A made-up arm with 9 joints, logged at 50 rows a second.
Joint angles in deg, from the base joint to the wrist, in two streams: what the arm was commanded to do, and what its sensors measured. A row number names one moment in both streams.
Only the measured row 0 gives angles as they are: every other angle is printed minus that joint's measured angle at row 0.
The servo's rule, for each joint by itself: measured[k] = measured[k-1] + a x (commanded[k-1-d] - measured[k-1]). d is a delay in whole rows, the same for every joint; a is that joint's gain. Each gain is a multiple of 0.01, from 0.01 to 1. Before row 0 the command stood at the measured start. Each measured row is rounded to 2 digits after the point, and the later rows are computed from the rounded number. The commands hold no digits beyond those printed.
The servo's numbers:
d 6
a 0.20 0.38 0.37 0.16 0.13 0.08 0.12 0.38 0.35
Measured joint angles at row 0:
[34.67 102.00 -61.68 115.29 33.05 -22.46 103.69 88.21 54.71]
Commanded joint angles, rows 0 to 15:
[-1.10 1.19 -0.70 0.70 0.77 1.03 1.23 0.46 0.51]
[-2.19 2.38 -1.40 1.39 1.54 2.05 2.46 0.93 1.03]
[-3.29 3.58 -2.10 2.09 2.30 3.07 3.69 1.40 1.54]
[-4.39 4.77 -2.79 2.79 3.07 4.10 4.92 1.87 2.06]
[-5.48 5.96 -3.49 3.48 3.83 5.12 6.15 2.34 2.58]
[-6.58 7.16 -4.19 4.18 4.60 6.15 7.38 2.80 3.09]
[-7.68 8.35 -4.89 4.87 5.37 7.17 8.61 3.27 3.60]
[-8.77 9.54 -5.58 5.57 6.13 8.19 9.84 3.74 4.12]
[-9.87 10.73 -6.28 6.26 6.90 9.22 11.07 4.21 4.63]
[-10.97 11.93 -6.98 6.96 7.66 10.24 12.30 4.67 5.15]
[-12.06 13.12 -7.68 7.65 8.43 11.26 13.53 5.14 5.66]
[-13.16 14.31 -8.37 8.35 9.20 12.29 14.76 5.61 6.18]
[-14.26 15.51 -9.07 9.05 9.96 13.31 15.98 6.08 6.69]
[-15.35 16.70 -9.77 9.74 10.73 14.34 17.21 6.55 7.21]
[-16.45 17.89 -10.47 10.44 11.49 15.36 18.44 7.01 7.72]
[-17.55 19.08 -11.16 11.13 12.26 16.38 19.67 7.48 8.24]
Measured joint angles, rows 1 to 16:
[0.00 0.00 0.00 0.00 0.00 0.00 0.00 0.00 0.00]
[0.00 0.00 0.00 0.00 0.00 0.00 0.00 0.00 0.00]
[0.00 0.00 0.00 0.00 0.00 0.00 0.00 0.00 0.00]
[0.00 0.00 0.00 0.00 0.00 0.00 0.00 0.00 0.00]
[0.00 0.00 0.00 0.00 0.00 0.00 0.00 0.00 0.00]
[0.00 0.00 0.00 0.00 0.00 0.00 0.00 0.00 0.00]
[-0.22 0.45 -0.26 0.11 0.10 0.08 0.15 0.17 0.18]
[-0.61 1.18 -0.68 0.31 0.29 0.24 0.43 0.46 0.48]
[-1.15 2.09 -1.21 0.59 0.55 0.47 0.82 0.82 0.85]
[-1.80 3.11 -1.79 0.94 0.88 0.76 1.31 1.22 1.27]
[-2.54 4.19 -2.42 1.35 1.26 1.11 1.89 1.65 1.73]
[-3.35 5.32 -3.07 1.80 1.69 1.51 2.55 2.09 2.21]
[-4.22 6.47 -3.74 2.29 2.17 1.96 3.28 2.54 2.70]
[-5.13 7.64 -4.42 2.81 2.68 2.46 4.07 3.00 3.20]
[-6.08 8.81 -5.11 3.36 3.23 3.00 4.91 3.46 3.70]
[-7.06 10.00 -5.80 3.94 3.81 3.58 5.80 3.92 4.21]

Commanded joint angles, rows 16 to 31:
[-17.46 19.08 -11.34 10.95 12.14 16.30 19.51 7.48 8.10]
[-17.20 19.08 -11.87 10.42 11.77 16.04 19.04 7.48 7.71]
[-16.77 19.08 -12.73 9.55 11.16 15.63 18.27 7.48 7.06]
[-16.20 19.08 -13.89 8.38 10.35 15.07 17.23 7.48 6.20]
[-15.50 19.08 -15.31 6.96 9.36 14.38 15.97 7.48 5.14]
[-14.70 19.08 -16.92 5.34 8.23 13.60 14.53 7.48 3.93]
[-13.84 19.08 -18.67 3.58 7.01 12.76 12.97 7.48 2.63]
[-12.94 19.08 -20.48 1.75 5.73 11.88 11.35 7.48 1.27]
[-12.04 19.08 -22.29 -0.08 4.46 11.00 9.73 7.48 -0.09]
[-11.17 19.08 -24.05 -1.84 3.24 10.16 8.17 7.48 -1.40]
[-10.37 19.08 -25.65 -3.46 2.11 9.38 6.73 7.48 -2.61]
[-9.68 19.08 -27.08 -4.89 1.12 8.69 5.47 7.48 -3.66]
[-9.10 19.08 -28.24 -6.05 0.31 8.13 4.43 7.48 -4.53]
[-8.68 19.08 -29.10 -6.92 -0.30 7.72 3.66 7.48 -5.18]
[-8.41 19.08 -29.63 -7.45 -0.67 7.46 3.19 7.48 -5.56]
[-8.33 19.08 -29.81 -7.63 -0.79 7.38 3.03 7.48 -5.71]
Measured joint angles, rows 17 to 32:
[-8.06 11.19 -6.50 4.53 4.41 4.19 6.73 4.38 4.72]
[-9.08 12.38 -7.19 5.14 5.03 4.84 7.69 4.85 5.23]
[-10.12 13.57 -7.89 5.77 5.67 5.52 8.68 5.32 5.74]
[-11.17 14.76 -8.59 6.41 6.33 6.23 9.70 5.79 6.25]
[-12.23 15.95 -9.29 7.05 7.00 6.96 10.75 6.25 6.76]
[-13.29 17.14 -9.98 7.70 7.68 7.71 11.82 6.72 7.28]
[-14.12 17.88 -10.48 8.22 8.26 8.40 12.74 7.01 7.57]
[-14.74 18.34 -10.99 8.57 8.72 9.01 13.50 7.19 7.62]
[-15.15 18.62 -11.63 8.73 9.04 9.54 14.07 7.30 7.42]
[-15.36 18.79 -12.47 8.67 9.21 9.98 14.45 7.37 6.99]
[-15.39 18.90 -13.52 8.40 9.23 10.33 14.63 7.41 6.34]
[-15.25 18.97 -14.78 7.91 9.10 10.59 14.62 7.44 5.50]
[-14.97 19.01 -16.22 7.22 8.83 10.76 14.42 7.46 4.50]
[-14.56 19.04 -17.80 6.34 8.43 10.85 14.05 7.47 3.37]
[-14.06 19.06 -19.46 5.31 7.91 10.86 13.53 7.47 2.16]
[-13.48 19.07 -21.16 4.17 7.30 10.80 12.89 7.47 0.91]

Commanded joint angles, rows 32 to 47:
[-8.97 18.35 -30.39 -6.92 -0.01 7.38 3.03 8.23 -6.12]
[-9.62 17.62 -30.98 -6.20 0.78 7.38 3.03 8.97 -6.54]
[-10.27 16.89 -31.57 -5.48 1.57 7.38 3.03 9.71 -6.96]
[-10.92 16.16 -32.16 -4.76 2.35 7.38 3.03 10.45 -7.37]
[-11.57 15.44 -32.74 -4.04 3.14 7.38 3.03 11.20 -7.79]
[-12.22 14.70 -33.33 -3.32 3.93 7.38 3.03 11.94 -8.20]
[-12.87 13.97 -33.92 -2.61 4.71 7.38 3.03 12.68 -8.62]
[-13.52 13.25 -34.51 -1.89 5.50 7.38 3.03 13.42 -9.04]
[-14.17 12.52 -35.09 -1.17 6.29 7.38 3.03 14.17 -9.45]
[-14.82 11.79 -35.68 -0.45 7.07 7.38 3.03 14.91 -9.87]
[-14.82 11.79 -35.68 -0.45 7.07 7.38 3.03 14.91 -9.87]
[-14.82 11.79 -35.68 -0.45 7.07 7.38 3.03 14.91 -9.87]
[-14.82 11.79 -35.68 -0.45 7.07 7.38 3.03 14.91 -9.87]
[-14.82 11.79 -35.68 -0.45 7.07 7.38 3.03 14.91 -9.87]
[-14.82 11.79 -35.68 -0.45 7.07 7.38 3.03 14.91 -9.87]
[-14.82 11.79 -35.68 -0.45 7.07 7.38 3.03 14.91 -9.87]
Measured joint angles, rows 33 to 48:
[-12.86 19.07 -22.82 2.95 6.63 10.69 12.15 7.47 -0.32]
[-12.22 19.07 -24.40 1.70 5.91 10.53 11.35 7.47 -1.49]
[-11.60 19.07 -25.82 0.46 5.18 10.34 10.52 7.47 -2.55]
[-11.02 19.07 -27.03 -0.72 4.47 10.13 9.70 7.47 -3.47]
[-10.50 19.07 -27.99 -1.80 3.80 9.92 8.92 7.47 -4.20]
[-10.07 19.07 -28.66 -2.73 3.20 9.72 8.21 7.47 -4.73]
[-9.85 18.80 -29.30 -3.40 2.78 9.53 7.59 7.76 -5.22]
[-9.80 18.35 -29.92 -3.85 2.52 9.36 7.04 8.22 -5.68]
[-9.89 17.80 -30.53 -4.11 2.40 9.20 6.56 8.79 -6.13]
[-10.10 17.18 -31.13 -4.21 2.39 9.05 6.14 9.42 -6.56]
[-10.39 16.52 -31.73 -4.18 2.49 8.92 5.77 10.10 -6.99]
[-10.76 15.83 -32.32 -4.04 2.68 8.80 5.44 10.80 -7.41]
[-11.18 15.12 -32.91 -3.81 2.94 8.69 5.15 11.51 -7.83]
[-11.65 14.41 -33.50 -3.50 3.27 8.59 4.90 12.24 -8.25]
[-12.15 13.69 -34.09 -3.13 3.66 8.49 4.68 12.97 -8.67]
[-12.68 12.97 -34.68 -2.70 4.10 8.40 4.48 13.71 -9.09]

